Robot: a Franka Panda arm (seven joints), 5 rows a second.
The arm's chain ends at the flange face. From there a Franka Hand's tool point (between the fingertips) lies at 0.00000 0.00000 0.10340 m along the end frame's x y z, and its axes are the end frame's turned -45 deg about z.
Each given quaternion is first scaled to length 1.
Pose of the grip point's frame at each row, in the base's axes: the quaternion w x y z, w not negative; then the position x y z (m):
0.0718, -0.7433, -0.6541, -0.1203, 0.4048, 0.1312, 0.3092
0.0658, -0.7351, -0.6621, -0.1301, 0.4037, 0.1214, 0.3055
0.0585, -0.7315, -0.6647, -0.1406, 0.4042, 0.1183, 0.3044
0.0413, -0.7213, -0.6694, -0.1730, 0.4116, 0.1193, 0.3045
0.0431, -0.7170, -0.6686, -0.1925, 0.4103, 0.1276, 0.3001
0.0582, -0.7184, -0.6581, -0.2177, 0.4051, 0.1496, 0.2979
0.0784, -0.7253, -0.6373, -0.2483, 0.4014, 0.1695, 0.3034
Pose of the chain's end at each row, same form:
0.1124, -0.9370, -0.3199, -0.0837, 0.3960, 0.1039, 0.4085
0.1106, -0.9325, -0.3304, -0.0950, 0.3929, 0.0936, 0.4045
0.1078, -0.9301, -0.3342, -0.1075, 0.3910, 0.0901, 0.4030
0.1044, -0.9226, -0.3424, -0.1440, 0.3915, 0.0892, 0.4014
0.1135, -0.9183, -0.3433, -0.1614, 0.3877, 0.0946, 0.3955
0.1371, -0.9156, -0.3331, -0.1789, 0.3807, 0.1113, 0.3908
0.1675, -0.9140, -0.3112, -0.1994, 0.3745, 0.1250, 0.3928

